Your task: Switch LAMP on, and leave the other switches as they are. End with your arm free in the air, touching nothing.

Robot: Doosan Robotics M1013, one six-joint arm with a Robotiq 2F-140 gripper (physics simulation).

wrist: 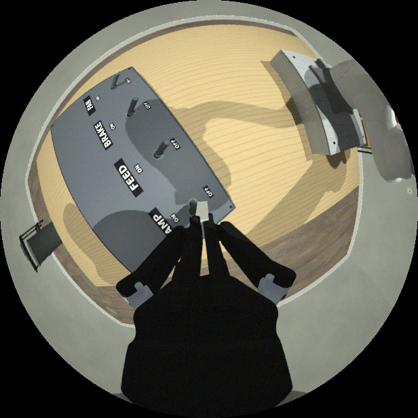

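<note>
A grey-blue switch panel [75, 150] lies at the left and centre of the wrist view. The LAMP label [161, 222] is partly covered by my gripper. The LAMP lever [192, 204] is a dark stub in shadow, just left of the fingertips; its lower part is hidden and its tilt is hard to tell. My gripper [202, 208] is shut and empty, with its tips over the panel near the LAMP lever, between the ON and OFF marks. Whether they touch the lever is unclear. The FEED lever [161, 149], BRAKE lever [133, 107] and FAN lever [115, 82] stand farther up the panel.
The panel rests on a light wooden table top [235, 55]. A grey metal box [295, 90] stands at the upper right, beside a large grey arm part [385, 115]. A dark framed object [37, 245] shows at the lower left, beyond the table edge.
</note>
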